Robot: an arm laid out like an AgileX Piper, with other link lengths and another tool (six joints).
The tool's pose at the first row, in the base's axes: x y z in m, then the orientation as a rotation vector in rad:
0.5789, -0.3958, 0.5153, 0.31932, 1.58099, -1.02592
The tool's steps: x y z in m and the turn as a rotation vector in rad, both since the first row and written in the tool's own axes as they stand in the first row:
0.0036, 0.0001, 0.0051, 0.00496, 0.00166, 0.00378
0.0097, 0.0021, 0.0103, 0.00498, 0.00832, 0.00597
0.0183, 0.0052, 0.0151, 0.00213, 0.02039, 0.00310
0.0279, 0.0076, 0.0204, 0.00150, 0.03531, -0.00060
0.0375, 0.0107, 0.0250, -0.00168, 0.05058, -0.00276
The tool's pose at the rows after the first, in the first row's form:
0.5813, -0.4007, 0.5123, 0.32652, 1.57900, -1.02705
0.5843, -0.4054, 0.5062, 0.33192, 1.58429, -1.02527
0.5870, -0.4100, 0.4973, 0.33454, 1.59733, -1.02492
0.5893, -0.4157, 0.4879, 0.33965, 1.61213, -1.02695
0.5916, -0.4204, 0.4782, 0.34439, 1.62798, -1.02564

